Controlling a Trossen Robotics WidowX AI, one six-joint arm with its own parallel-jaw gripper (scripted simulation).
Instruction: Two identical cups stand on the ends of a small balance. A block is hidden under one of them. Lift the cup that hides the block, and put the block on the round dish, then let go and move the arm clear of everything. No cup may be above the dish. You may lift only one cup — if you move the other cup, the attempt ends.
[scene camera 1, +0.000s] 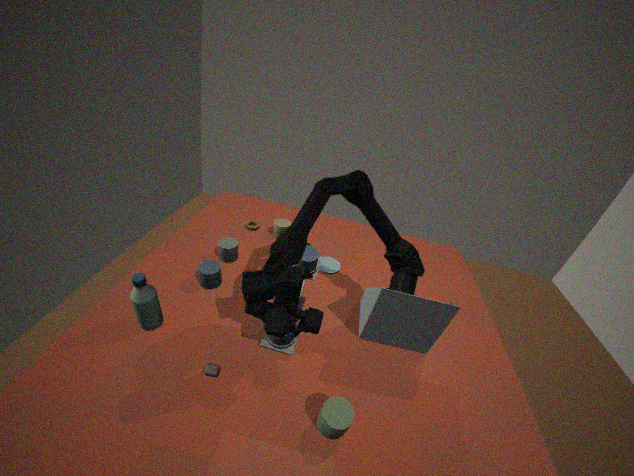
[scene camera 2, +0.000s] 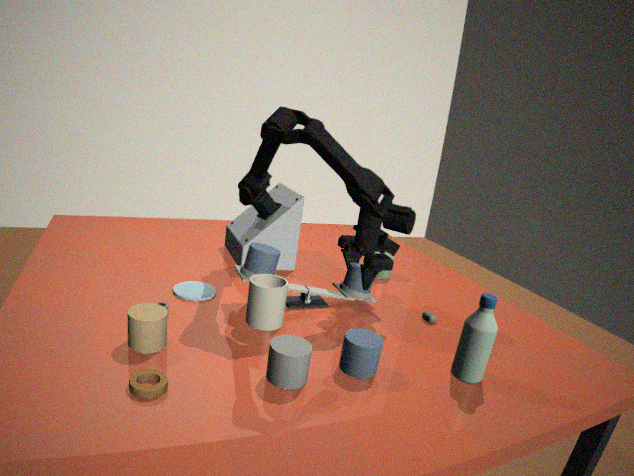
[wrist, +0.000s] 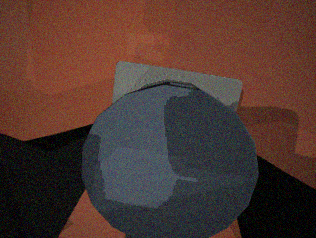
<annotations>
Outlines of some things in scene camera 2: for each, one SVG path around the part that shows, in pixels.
My gripper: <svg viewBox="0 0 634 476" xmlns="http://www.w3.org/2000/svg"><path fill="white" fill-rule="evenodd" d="M358 223L353 227L356 230L356 235L342 235L338 239L338 246L344 248L341 251L347 270L351 262L359 263L361 257L365 256L364 264L360 266L363 290L368 291L378 273L381 271L391 271L394 262L385 252L394 257L400 245L390 240L389 234L383 231L381 227L370 227Z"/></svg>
A grey cylinder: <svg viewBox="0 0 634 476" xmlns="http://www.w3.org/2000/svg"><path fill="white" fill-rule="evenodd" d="M274 337L271 339L266 370L267 381L282 389L303 387L307 382L312 353L311 343L304 338L293 335Z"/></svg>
A tan cylinder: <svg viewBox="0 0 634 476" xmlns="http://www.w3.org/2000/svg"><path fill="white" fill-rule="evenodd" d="M131 306L127 311L129 347L136 352L146 354L162 351L167 345L168 312L166 307L156 303L141 303Z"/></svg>
</annotations>
